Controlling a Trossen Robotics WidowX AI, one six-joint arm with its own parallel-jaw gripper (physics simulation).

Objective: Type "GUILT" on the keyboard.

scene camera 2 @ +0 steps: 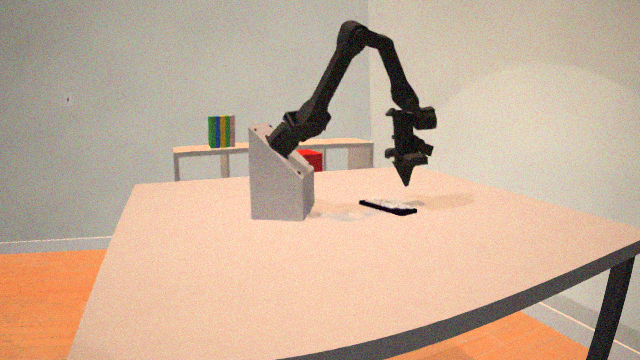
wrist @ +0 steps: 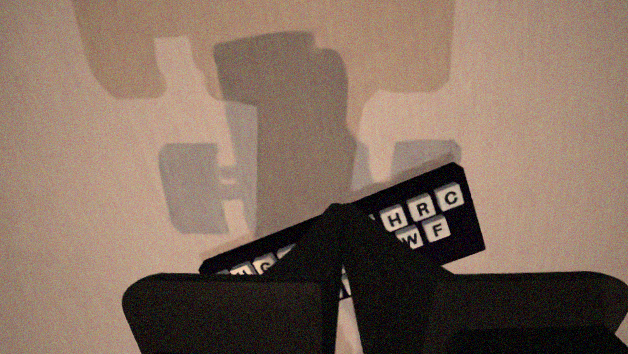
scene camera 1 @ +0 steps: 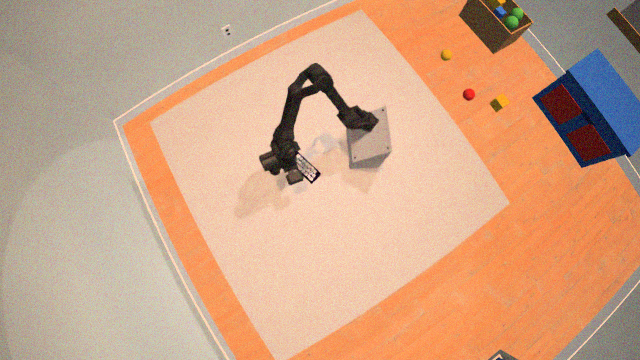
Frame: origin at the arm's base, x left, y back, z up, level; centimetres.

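Seen in the pictures: gripper, fingertip midpoint: [scene camera 2: 406,186] [wrist: 341,213] [scene camera 1: 288,167]; arm's base, origin of the base link: [scene camera 2: 276,147] [scene camera 1: 369,122].
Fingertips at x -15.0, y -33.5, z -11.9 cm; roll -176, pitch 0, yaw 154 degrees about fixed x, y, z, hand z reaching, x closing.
Pixels of each thing's middle, then the offset from my fingertips to it. Level surfaces: height alone.
- keyboard, body centre: [wrist: 337,259] [scene camera 2: 387,205] [scene camera 1: 301,164] dy +5.3, dx +2.4, dz -5.3 cm
- keys H, body centre: [wrist: 393,217] dy +3.8, dx -2.0, dz -4.7 cm
- R, body centre: [wrist: 420,207] dy +3.9, dx -3.7, dz -4.7 cm
- C, body centre: [wrist: 449,196] dy +4.0, dx -5.4, dz -4.7 cm
- F, body centre: [wrist: 435,228] dy +5.7, dx -4.0, dz -4.7 cm
- W, body centre: [wrist: 408,238] dy +5.6, dx -2.3, dz -4.7 cm
- G, body centre: [wrist: 266,265] dy +3.4, dx +6.6, dz -4.7 cm
- table, its level: dz -6.1 cm
The keyboard [scene camera 1: 307,167] [scene camera 2: 390,208] [wrist: 470,232] is a small black slab with white letter keys, lying flat on the table. In the wrist view it slants up to the right. The keys H [wrist: 394,218], R [wrist: 423,208], C [wrist: 450,197] and F [wrist: 437,230] show there, and W [wrist: 411,239] shows in part. Keys further left are partly cut off by the fingers; one looks like a G [wrist: 263,264]. My gripper [scene camera 2: 406,185] [wrist: 341,213] is shut and empty, pointing down. Its tips are above the keyboard, apart from it, and hide its middle keys. G, U, I, L and T cannot all be read.
The arm's grey base block [scene camera 1: 370,140] [scene camera 2: 280,192] stands on the table [scene camera 1: 350,250] [scene camera 2: 240,280] beside the keyboard. Behind the table is a low shelf [scene camera 2: 195,149] with upright books [scene camera 2: 220,131]. A brown box [scene camera 1: 487,32] and a red ball [scene camera 1: 468,94] are on the floor.
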